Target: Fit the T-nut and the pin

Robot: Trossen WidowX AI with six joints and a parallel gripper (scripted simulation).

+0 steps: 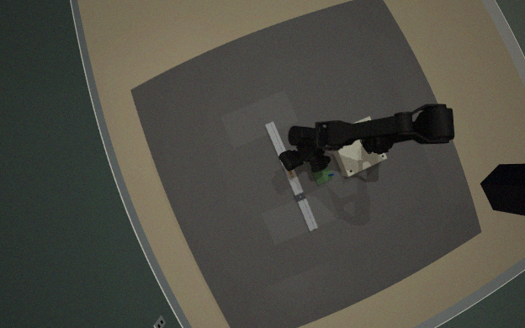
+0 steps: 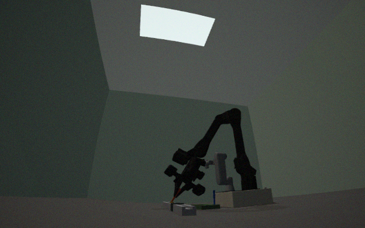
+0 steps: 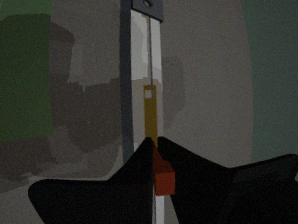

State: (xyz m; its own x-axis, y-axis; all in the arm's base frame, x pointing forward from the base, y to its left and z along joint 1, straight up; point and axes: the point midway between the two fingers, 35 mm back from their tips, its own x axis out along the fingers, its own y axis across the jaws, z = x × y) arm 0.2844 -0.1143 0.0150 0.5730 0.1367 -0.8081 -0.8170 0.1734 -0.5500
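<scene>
Now: the brass T-nut 20 mm to the left of my gripper tip. Round my gripper tip: blue pin (120 mm to the left, 100 mm behind, 20 mm below); green tray (100 mm to the left, 90 mm behind, 40 mm below).
</scene>
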